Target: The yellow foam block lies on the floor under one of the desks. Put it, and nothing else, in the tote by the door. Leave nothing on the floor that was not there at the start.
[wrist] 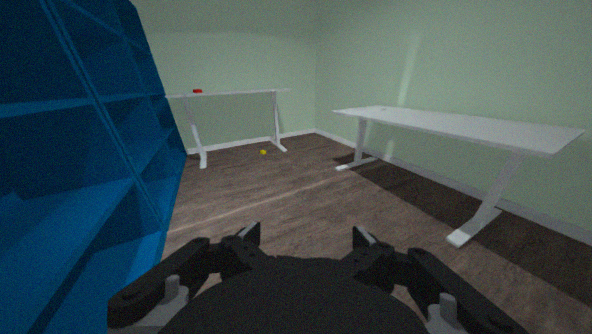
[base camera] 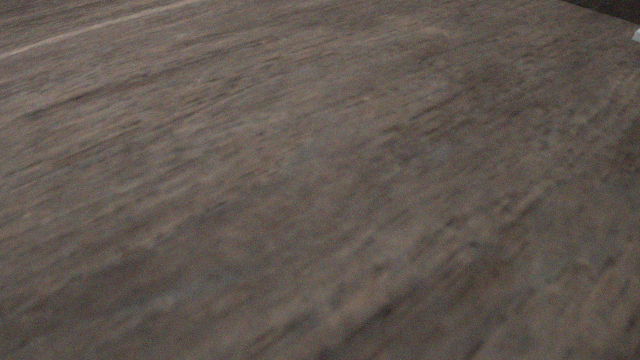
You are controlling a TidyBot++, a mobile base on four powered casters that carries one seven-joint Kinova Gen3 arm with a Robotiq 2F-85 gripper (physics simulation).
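Places are measured from the arm's base along level axes (x ahead, y left, z up), in millimetres.
Where they show: gripper, fingertip midpoint: (wrist: 305, 234).
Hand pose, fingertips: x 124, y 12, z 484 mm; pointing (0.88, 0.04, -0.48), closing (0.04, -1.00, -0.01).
After its pixels a point has its place.
The yellow foam block (wrist: 263, 152) @(y 843, x 2432, z -366 mm) is small and far off in the wrist view, on the floor under the far white desk (wrist: 230, 93) @(y 1074, x 2153, z 536 mm), between its two legs and nearer the right one. My gripper (wrist: 305, 234) @(y 12, x 124, z 484 mm) is open, with nothing between its fingers, and is far from the block. The block does not show in the base camera view. The tote does not show in either view.
A blue shelf unit (wrist: 112, 135) @(y 1133, x 781, z 395 mm) stands close on the left. A red object (wrist: 197, 91) @(y 1639, x 2332, z 572 mm) lies on the far desk. A second white desk (wrist: 450, 125) @(y -922, x 1260, z 324 mm) stands at the right along the green wall. Its near foot (wrist: 460, 237) @(y -1010, x 917, z -371 mm) reaches onto the floor.
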